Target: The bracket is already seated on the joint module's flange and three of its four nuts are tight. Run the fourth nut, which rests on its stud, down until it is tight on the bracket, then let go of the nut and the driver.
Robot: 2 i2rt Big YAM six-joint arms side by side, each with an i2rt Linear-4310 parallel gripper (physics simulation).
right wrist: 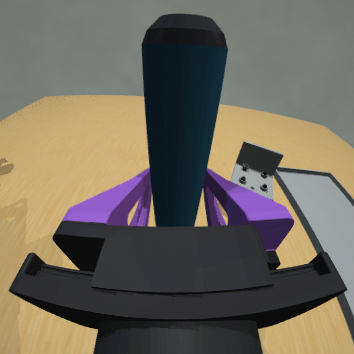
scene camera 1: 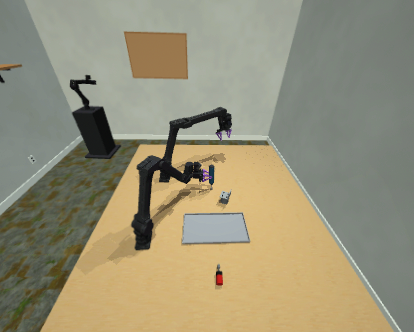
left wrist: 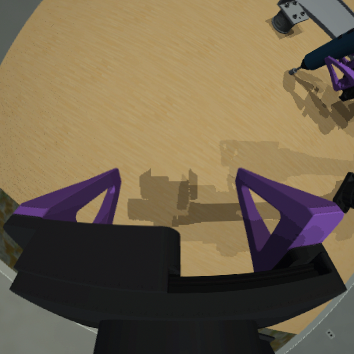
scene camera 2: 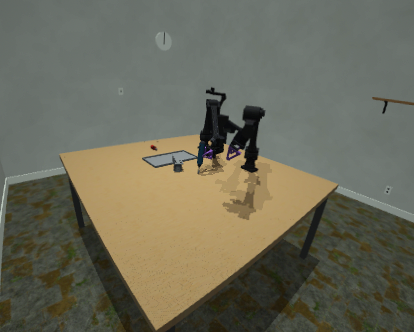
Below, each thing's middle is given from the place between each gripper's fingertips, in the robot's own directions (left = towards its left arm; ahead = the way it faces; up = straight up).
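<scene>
The grey bracket [right wrist: 259, 158] sits 13 cm to the right of my right hand, 10 cm ahead of it and 6 cm below it. The blue driver [right wrist: 183, 56] is 2 cm below my right hand, and as for the grey tray [scene camera 1: 207, 227], that's 37 cm to the right of my right hand, 14 cm below it and 3 cm ahead of it.
My left hand is 38 cm to the left of the blue driver, 12 cm past it and 15 cm above it. Counting from my left hand, the grey bracket is 51 cm to the right, 19 cm below and 1 cm behind, while the grey tray is 75 cm to the right, 27 cm below and 8 cm behind.
</scene>
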